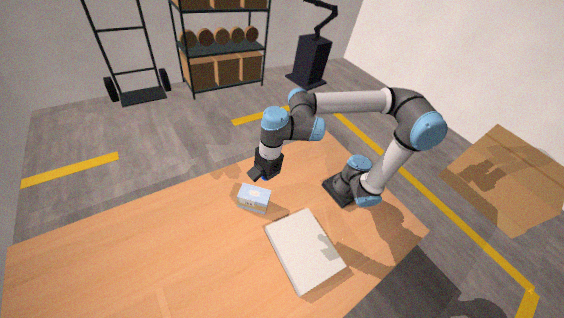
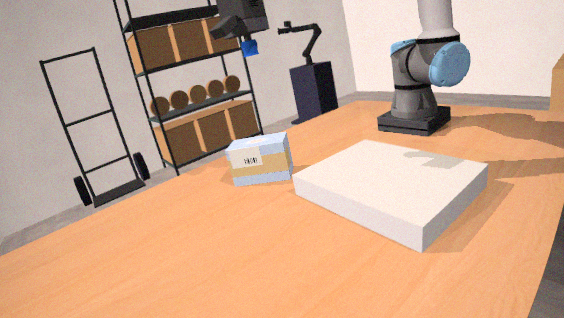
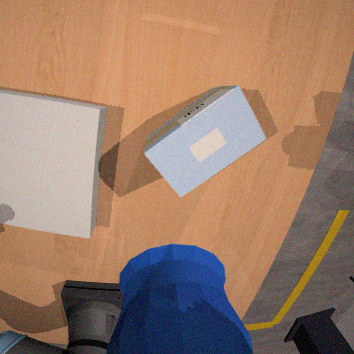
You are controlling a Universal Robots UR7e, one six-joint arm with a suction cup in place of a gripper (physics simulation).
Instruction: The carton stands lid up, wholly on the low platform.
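Frame: origin at the arm's base, x back, y left, z down, level; centimetres.
Where they show: hand at its tool point: (image 2: 251, 55) (image 3: 172, 284); arm's base at its link origin: (image 1: 344, 185) (image 2: 414, 111) (image 3: 98, 317).
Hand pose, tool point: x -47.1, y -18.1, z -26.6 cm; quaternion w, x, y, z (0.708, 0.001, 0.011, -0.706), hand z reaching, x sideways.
Observation:
Things, the pixels of their top centre, and the offset from my tool point.
- carton at its top centre: (image 3: 207, 144) (image 2: 256, 141) (image 1: 254, 193) dz +21.2, dx +0.9, dy -6.5 cm
- low white platform at its top centre: (image 2: 385, 170) (image 1: 305, 246) dz +26.4, dx +4.0, dy +26.6 cm
The carton (image 1: 254, 198) (image 2: 260, 160) (image 3: 207, 142) stands on the wooden table beside the low platform, apart from it. Its upward face is light blue with a pale patch; a side face carries a white label with dark print and a tan band. The low white platform (image 1: 305, 252) (image 2: 390, 175) (image 3: 47, 162) lies flat on the table and bears nothing but shadow. My suction gripper (image 1: 264, 178) (image 2: 250, 48) (image 3: 172, 260) has a blue cup, hangs in the air above the table near the carton, touches nothing and holds nothing, so it is open.
The arm's base (image 1: 342, 190) (image 2: 414, 120) (image 3: 92, 300) stands on the table behind the platform. Beyond the table are a shelf rack (image 1: 193, 94), a hand truck (image 1: 143, 97), a dark pedestal (image 1: 312, 59) (image 2: 314, 90) and a large cardboard box (image 1: 510, 175).

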